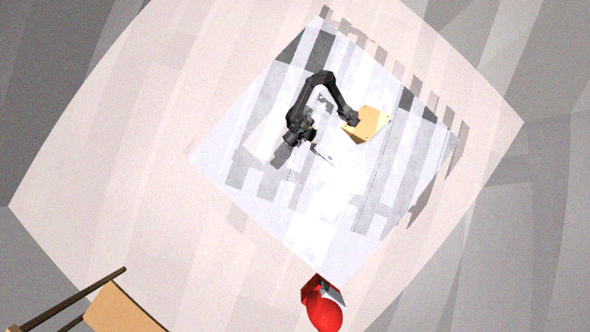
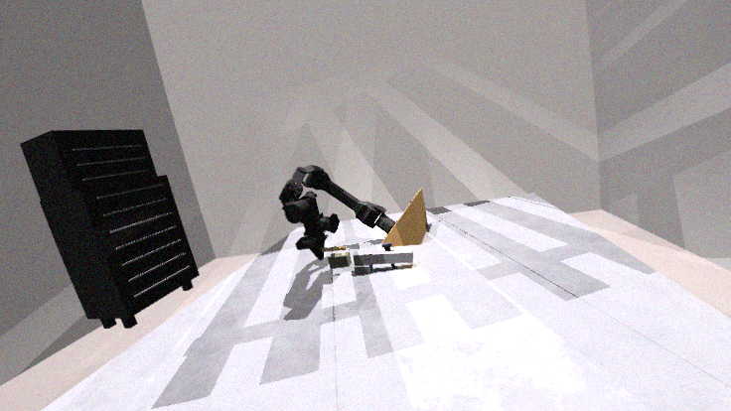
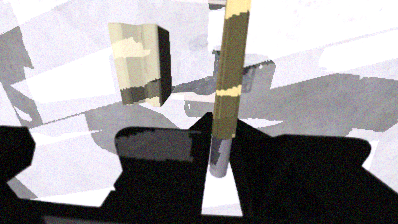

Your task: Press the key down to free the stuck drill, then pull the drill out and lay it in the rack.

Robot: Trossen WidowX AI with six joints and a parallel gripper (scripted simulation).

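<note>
Now: the olive block 7 cm behind my gripper tip, 3 cm to the left of it and 4 cm below it. From my gripper tip the other things lie so: dark key: 23 cm to the left, 1 cm below; then drill: 4 cm to the left, 3 cm above.
</note>
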